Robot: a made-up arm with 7 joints.
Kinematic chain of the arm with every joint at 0, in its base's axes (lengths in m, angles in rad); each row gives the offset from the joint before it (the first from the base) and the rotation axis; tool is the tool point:
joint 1: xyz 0 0 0 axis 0 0.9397 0.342
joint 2: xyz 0 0 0 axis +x
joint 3: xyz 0 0 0 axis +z
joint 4: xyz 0.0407 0 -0.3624 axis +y
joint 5: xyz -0.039 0 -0.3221 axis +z
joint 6: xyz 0 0 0 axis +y
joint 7: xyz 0 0 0 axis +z
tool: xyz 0 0 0
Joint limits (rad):
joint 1: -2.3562..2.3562
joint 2: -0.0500..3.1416
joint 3: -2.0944..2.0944
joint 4: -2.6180..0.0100
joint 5: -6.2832..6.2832
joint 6: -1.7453..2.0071
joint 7: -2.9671..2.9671
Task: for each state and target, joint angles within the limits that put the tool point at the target. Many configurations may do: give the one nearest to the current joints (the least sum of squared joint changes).
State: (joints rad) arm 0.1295 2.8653 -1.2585 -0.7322 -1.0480 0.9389 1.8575
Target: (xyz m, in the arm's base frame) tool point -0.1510 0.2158 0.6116
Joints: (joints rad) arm -0.4804 3.1416 -1.1382 -0.7540 -1.0480 0.9389 1.8575
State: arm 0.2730 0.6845 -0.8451 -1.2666 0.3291 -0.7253 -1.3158
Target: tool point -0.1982 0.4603 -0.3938
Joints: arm 0.6869 1.2456 -0.9052 -1.0139 0.3291 -0.7253 -1.3158
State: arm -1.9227 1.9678 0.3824 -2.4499 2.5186 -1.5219 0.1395
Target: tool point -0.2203 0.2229 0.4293
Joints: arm -1.6728 2.1292 0.3003 -1.6150 2.5186 -1.5219 0.1395
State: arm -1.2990 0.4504 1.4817 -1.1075 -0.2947 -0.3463 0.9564
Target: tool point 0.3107 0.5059 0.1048
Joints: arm -1.2801 0.7765 1.5179 -1.2457 -0.2947 -0.3463 0.9564
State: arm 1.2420 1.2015 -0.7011 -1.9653 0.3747 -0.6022 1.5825
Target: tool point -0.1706 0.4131 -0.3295
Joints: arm 1.0603 1.3956 -0.5301 -1.5025 0.3747 -0.6022 1.5825
